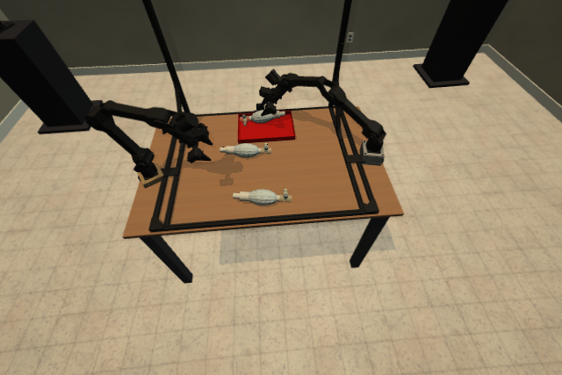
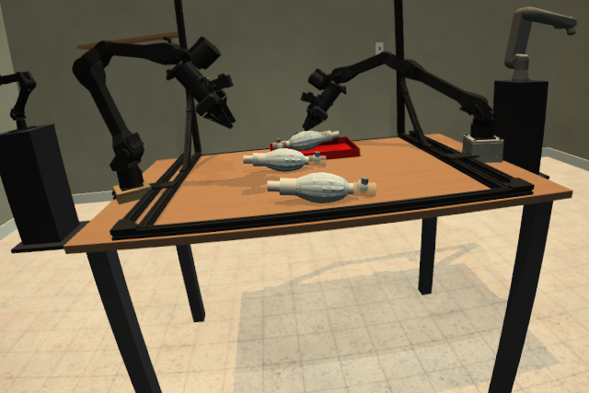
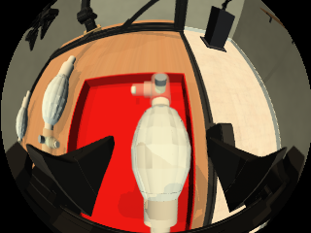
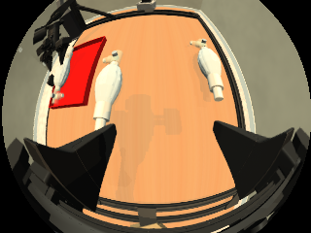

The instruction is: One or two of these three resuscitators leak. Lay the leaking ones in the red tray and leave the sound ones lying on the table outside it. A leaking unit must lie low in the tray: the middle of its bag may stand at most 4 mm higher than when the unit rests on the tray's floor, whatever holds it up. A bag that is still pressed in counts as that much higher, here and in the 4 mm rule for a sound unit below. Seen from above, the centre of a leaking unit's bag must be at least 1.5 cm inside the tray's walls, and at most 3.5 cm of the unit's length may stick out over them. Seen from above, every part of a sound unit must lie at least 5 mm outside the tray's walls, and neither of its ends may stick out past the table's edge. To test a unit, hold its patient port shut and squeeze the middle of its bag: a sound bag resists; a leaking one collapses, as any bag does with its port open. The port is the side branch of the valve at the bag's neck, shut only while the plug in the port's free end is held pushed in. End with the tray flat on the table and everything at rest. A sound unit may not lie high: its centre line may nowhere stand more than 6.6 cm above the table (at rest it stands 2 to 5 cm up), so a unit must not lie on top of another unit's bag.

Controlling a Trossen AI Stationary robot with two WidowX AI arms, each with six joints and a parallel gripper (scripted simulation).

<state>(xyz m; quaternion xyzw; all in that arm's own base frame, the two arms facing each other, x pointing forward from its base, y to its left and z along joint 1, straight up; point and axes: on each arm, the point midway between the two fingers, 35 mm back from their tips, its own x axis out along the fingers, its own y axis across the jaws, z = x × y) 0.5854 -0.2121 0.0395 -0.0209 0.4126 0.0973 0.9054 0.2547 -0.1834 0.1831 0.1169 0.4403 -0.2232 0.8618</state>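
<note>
The red tray is 10 cm below my left hand, 6 cm ahead of it and 1 cm to the right of it.
</note>
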